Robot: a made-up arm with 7 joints. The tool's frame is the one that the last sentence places. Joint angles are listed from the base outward.
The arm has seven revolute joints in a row. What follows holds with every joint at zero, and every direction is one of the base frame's.
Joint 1 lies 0.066 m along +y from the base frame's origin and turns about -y.
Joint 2 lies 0.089 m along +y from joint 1 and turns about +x.
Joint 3 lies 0.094 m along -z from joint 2 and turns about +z.
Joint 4 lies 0.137 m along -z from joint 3 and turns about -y.
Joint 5 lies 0.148 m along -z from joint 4 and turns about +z.
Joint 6 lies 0.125 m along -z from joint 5 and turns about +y.
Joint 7 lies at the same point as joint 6 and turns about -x.
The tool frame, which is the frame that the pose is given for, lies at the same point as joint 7; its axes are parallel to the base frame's.
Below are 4 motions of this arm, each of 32 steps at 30 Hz.
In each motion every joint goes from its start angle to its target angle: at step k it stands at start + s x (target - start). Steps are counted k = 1, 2, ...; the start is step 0. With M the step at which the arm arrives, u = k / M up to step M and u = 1 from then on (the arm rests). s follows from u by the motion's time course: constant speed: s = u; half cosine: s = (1 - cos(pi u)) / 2; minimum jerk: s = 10 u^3 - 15 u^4 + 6 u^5.
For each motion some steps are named. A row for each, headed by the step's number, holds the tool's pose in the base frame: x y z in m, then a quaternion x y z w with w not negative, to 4 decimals.
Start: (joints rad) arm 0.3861 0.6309 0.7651 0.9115 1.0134 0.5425 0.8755
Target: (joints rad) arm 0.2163 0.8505 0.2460 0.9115 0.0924 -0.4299 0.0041
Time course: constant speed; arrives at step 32
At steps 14, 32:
14: 0.2451 0.5023 -0.1564 0.0190 -0.7158 0.1768 0.6753
32: 0.2523 0.4890 -0.1731 0.3878 -0.6896 -0.0867 0.6054

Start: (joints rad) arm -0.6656 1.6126 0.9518 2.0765 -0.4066 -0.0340 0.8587
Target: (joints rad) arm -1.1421 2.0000 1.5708 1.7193 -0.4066 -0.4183 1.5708
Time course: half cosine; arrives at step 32
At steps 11, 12, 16, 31, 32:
11: 0.2480 0.2433 0.0903 0.4246 -0.1504 -0.8269 0.3365
12: 0.2508 0.2424 0.0935 0.4205 -0.1352 -0.8323 0.3350
16: 0.2631 0.2369 0.1069 0.4020 -0.0724 -0.8521 0.3271
31: 0.2953 0.2161 0.1349 0.3502 0.0683 -0.8849 0.2993
32: 0.2954 0.2160 0.1350 0.3499 0.0689 -0.8851 0.2991

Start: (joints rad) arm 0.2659 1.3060 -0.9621 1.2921 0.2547 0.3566 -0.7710
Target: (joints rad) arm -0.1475 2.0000 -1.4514 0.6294 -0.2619 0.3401 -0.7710
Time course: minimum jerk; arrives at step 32
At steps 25, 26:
25: 0.0271 0.6297 0.0035 0.6109 0.2721 -0.7182 0.1922
26: 0.0261 0.6309 0.0155 0.6024 0.2871 -0.7234 0.1770

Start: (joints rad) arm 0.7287 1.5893 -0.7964 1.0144 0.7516 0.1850 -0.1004
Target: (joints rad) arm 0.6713 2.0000 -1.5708 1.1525 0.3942 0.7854 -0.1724
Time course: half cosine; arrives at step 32
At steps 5, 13, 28, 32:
5: 0.2207 0.5354 -0.0151 0.5153 -0.4138 -0.0533 0.7486
13: 0.1826 0.5480 -0.0374 0.5856 -0.2062 -0.1022 0.7773
28: 0.0618 0.5692 -0.0657 0.6536 0.2312 -0.1693 0.7005
32: 0.0526 0.5697 -0.0662 0.6539 0.2571 -0.1726 0.6903

